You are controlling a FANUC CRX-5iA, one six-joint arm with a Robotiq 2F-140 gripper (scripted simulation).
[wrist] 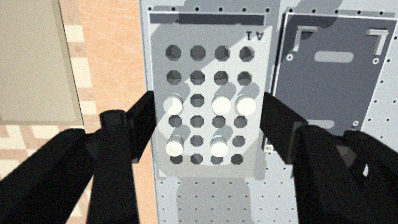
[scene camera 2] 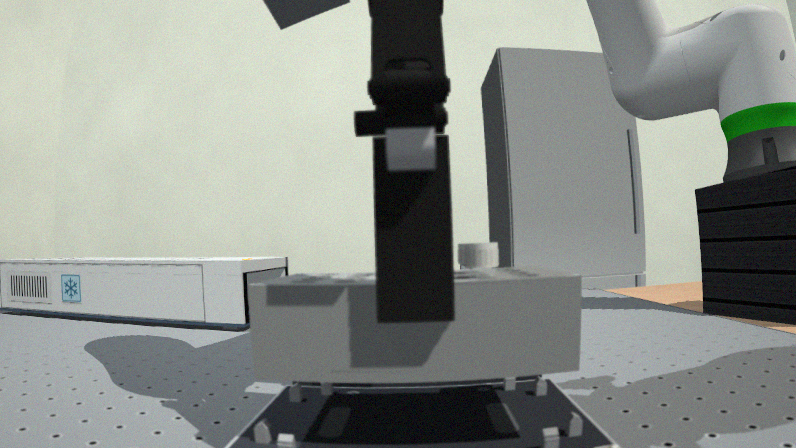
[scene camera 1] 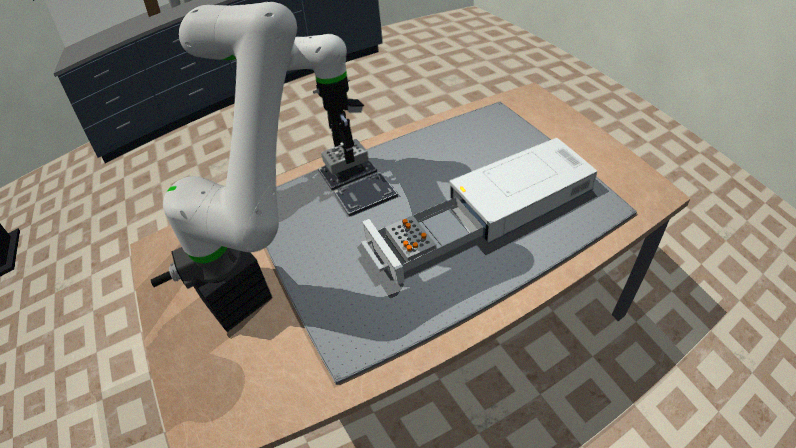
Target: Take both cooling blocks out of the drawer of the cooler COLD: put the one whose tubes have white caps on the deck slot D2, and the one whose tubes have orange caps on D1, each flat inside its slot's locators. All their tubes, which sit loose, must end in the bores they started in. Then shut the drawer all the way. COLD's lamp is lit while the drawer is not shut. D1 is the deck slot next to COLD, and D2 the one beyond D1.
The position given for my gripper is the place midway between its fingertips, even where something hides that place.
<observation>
In view: my gripper [scene camera 2: 416, 305], an orange-capped cooling block [scene camera 1: 397, 233], a white-capped cooling block [scene camera 1: 328, 156] and a cooler COLD [scene camera 2: 202, 291].
The white-capped cooling block also shows in the wrist view [wrist: 196, 61]. The cooler COLD also shows in scene camera 1 [scene camera 1: 508, 194]. My gripper shows as well in the wrist view [wrist: 207, 106] and in scene camera 1 [scene camera 1: 344, 154]. The wrist view does not show the orange-capped cooling block: it is out of frame. Scene camera 2 does not show the orange-capped cooling block, which is hidden by my gripper.
</observation>
